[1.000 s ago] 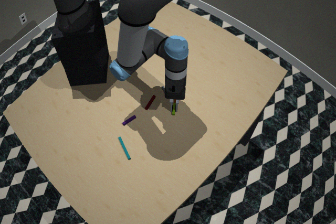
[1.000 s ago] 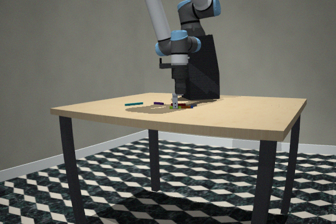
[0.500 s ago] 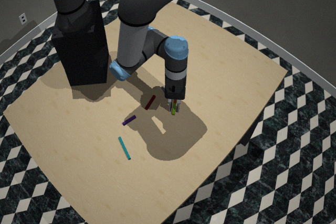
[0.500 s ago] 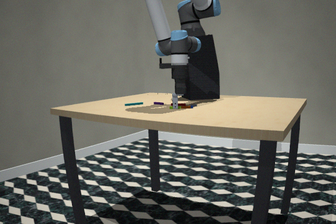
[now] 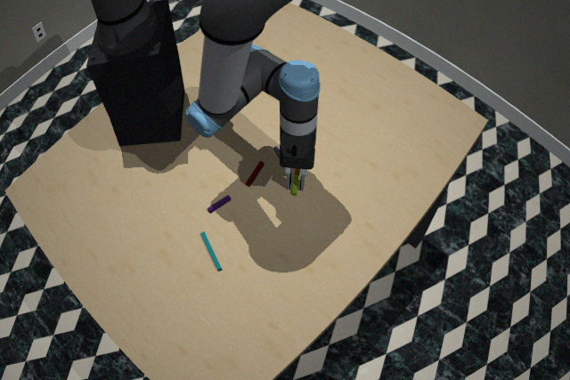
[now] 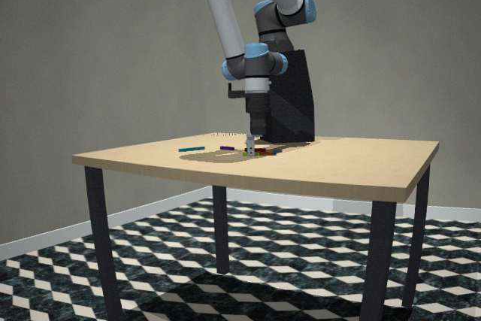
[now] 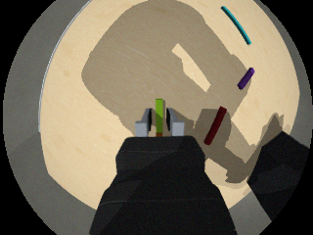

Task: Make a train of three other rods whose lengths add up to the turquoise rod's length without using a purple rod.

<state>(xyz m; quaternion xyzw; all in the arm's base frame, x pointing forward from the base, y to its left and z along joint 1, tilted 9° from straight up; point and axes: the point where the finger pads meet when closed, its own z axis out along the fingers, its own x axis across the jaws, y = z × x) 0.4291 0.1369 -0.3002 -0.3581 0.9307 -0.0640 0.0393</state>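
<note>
My hand is 1 cm above the lime rod. From my hand the other things lie so: red rod: 9 cm behind, 5 cm to the right, 1 cm below; then orange rod: 4 cm to the left, 3 cm behind, 1 cm below; then blue rod: 6 cm to the left, 5 cm behind, 1 cm below.
</note>
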